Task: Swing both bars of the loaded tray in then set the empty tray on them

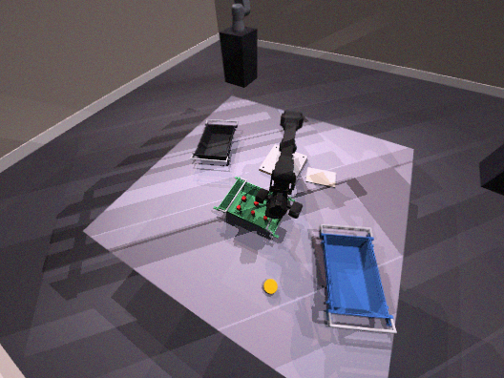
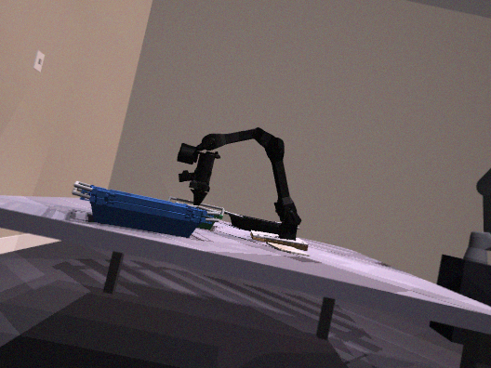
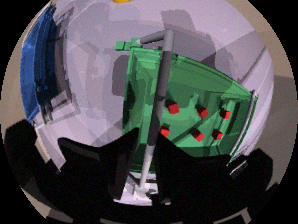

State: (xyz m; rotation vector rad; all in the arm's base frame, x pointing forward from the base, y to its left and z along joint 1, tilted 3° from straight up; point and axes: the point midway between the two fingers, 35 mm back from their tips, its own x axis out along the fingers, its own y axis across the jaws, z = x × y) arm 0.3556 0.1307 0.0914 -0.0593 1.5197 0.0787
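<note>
Right now the black tray is 250 mm behind my gripper tip, 540 mm to the right of it and 20 mm below it. Also, from my gripper tip: yellow disc: 260 mm ahead, 120 mm to the left, 50 mm below; then card: 340 mm behind, 90 mm to the left, 60 mm below.
</note>
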